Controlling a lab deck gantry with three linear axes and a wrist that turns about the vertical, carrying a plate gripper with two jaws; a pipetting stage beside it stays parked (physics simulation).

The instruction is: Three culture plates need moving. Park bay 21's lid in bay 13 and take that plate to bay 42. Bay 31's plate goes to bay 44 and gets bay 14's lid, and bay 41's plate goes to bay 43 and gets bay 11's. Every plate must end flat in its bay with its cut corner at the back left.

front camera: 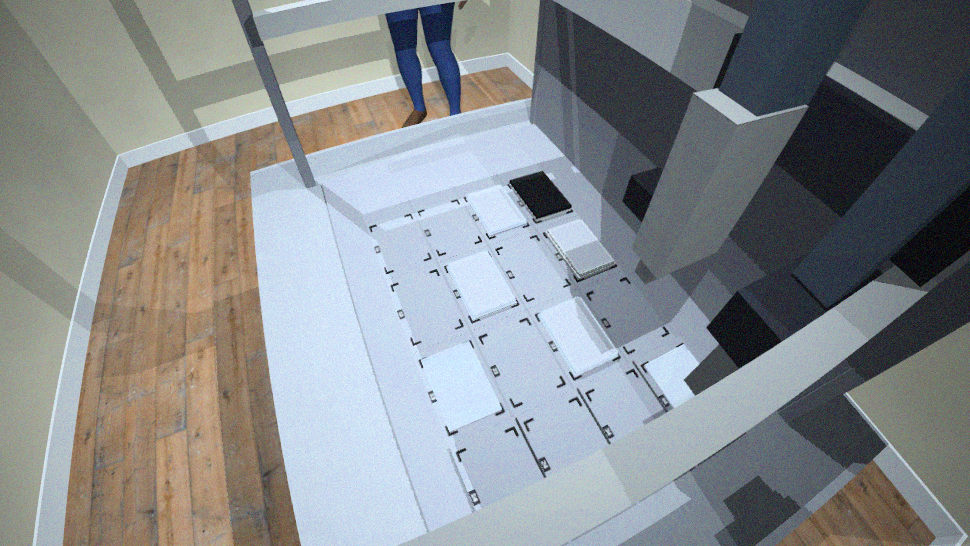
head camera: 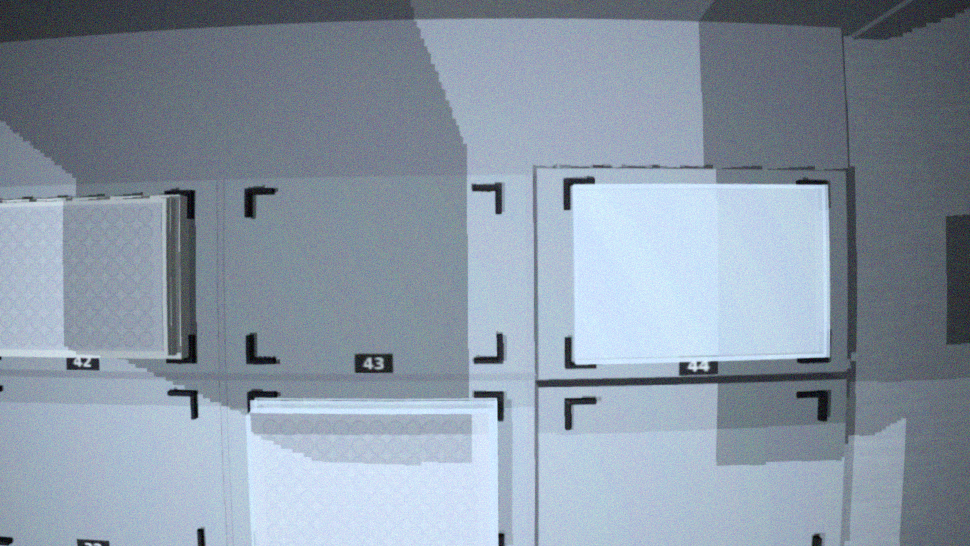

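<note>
A pale plate with round wells sits in bay 42. Bay 43 holds no plate. A smooth white flat piece lies square in bay 44; whether it is a lid or a lidded plate is unclear. A white plate is in bay 31, and a black-topped plate in bay 41. A flat white lid lies in bay 13. No plate shows in bay 21. Cut corners cannot be made out. My gripper's body is at the right of the front view, its jaws hidden.
A welled white plate is in bay 33, and another white plate in bay 22. The grey pipetting stage hangs beside the gripper. A pale gantry rail crosses the front right. A person stands behind the deck.
</note>
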